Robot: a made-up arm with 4 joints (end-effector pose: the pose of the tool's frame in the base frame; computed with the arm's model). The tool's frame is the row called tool. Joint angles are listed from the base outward.
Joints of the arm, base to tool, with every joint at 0 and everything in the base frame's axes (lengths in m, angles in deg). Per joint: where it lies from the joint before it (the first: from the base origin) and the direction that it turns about. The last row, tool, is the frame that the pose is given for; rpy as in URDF.
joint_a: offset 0.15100 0.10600 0.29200 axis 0 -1 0
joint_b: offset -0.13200 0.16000 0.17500 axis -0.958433 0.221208 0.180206
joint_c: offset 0.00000 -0.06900 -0.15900 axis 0 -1 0
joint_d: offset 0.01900 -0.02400 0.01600 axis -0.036 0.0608 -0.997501
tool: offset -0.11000 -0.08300 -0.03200 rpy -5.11 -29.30 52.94
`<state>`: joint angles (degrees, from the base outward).
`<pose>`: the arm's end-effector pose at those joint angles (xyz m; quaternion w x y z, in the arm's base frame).
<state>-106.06 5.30 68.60 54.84</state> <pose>0.1151 0.1907 0.4802 0.9923 -0.0389 0.1119 0.0356</pose>
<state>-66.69 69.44 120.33 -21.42</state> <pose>0.3825 0.0074 0.4410 0.2243 0.1804 -0.4034 0.8686</pose>
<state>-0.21 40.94 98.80 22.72</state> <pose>0.0420 -0.0027 0.3338 0.4018 -0.2323 -0.7336 0.4965</pose>
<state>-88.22 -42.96 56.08 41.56</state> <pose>0.0654 0.3844 0.4328 0.9612 -0.0411 -0.0350 -0.2704</pose>
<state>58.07 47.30 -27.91 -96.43</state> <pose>0.0278 -0.0275 0.3314 0.4776 -0.0440 0.0729 0.8745</pose>
